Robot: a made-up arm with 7 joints.
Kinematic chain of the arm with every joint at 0, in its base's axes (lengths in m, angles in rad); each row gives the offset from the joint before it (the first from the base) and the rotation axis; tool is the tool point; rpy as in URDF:
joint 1: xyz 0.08 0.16 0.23 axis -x
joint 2: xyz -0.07 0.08 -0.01 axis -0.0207 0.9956 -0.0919
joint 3: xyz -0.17 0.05 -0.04 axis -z
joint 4: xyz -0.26 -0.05 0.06 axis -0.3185 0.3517 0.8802
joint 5: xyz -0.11 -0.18 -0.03 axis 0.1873 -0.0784 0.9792
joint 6: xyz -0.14 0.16 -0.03 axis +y
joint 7: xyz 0.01 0 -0.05 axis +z
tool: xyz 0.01 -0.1 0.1 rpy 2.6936 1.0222 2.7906
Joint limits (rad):
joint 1: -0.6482..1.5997
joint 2: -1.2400..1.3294
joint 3: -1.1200..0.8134
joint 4: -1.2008..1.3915
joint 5: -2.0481..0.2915
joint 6: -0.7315..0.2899
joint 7: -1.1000..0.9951
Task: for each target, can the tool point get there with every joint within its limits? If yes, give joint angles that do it. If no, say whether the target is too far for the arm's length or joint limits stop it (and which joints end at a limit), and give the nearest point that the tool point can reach.
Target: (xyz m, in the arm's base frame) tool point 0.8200 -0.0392 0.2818
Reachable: no: joint limits stop it (at a limit: joint 2, joint 3, joint 4, joint 5, joint 7) | nearest point 0.2164 -0.0610 0.2875 | short by 0.604 m
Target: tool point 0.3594 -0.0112 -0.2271
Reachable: no: joint limits stop it (at a limit: joint 2, joint 3, joint 4, joint 5, joint 6, joint 7) | nearest point 0.1133 0.0319 -0.1120 | short by 0.275 m
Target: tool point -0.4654 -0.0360 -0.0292
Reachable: yes | joints -0.3463 -0.4105 -0.5238 0.2475 -0.3175 0.1481 -0.6021
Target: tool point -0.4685 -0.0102 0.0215
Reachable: yes | joints 0.4590 -0.4519 -0.3562 -0.4897 -0.7738 -0.3729 0.2192
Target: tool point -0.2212 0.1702 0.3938
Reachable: yes | joints 1.4294 0.0383 -0.8471 1.0500 -1.3328 -0.1133 0.1638
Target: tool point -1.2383 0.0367 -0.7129
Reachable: no: too far | nearest point -0.6760 0.0918 -0.2915 | short by 0.705 m
